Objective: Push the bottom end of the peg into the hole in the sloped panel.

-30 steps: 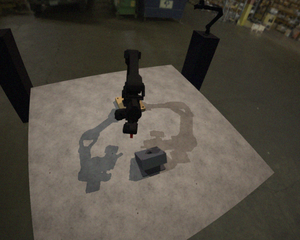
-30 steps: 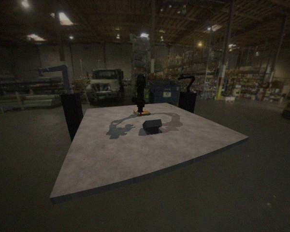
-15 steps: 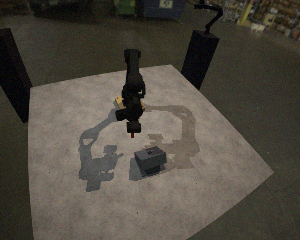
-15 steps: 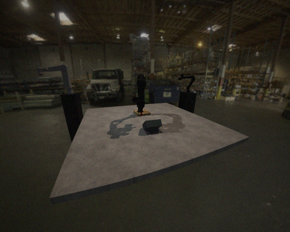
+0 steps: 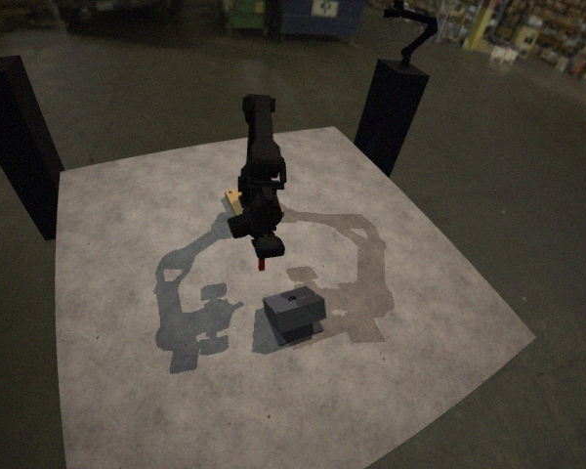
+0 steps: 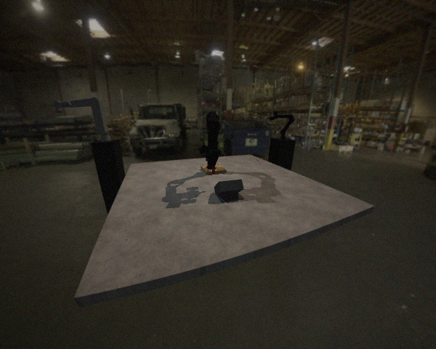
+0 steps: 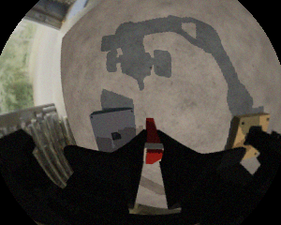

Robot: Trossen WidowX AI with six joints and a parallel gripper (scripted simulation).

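Now: the dark grey sloped panel 120 mm ahead of my gripper tip, 90 mm below it and 60 mm to the left of it. The rest, counted from my gripper tip: red peg: 20 mm above.
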